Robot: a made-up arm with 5 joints.
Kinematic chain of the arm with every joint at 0, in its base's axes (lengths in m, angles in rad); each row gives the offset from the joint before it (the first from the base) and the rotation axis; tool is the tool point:
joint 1: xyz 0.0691 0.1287 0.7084 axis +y
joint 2: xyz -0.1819 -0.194 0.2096 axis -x
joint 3: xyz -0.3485 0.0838 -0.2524 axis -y
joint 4: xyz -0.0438 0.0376 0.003 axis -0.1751 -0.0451 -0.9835
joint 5: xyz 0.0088 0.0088 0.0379 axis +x
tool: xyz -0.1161 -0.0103 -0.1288
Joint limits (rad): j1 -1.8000..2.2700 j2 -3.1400..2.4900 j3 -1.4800..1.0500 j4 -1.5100..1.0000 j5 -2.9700..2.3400
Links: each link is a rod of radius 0.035 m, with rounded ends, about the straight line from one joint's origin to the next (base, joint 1, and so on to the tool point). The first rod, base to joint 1, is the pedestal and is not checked.
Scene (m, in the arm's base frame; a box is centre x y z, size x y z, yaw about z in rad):
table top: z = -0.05
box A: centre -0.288 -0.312 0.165 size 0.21 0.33 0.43 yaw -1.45
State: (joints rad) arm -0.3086 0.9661 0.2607 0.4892 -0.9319
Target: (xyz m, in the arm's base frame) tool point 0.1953 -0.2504 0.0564
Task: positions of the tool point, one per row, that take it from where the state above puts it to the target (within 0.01 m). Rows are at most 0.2 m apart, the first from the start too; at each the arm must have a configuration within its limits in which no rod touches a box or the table.
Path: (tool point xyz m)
1: -0.5779 -0.2389 0.4518
2: -0.5749 -0.1767 0.4475
3: -0.5849 -0.1013 0.4579
4: -0.6057 -0.0233 0.4971
5: -0.5429 -0.0149 0.3520
6: -0.4440 -0.0083 0.2257
7: -0.3160 -0.0038 0.1290
8: -0.1693 -0.0016 0.0697
9: -0.0164 -0.0018 0.0511
10: 0.1077 -0.1261 0.0342
11: 0.1953 -0.2504 0.0564

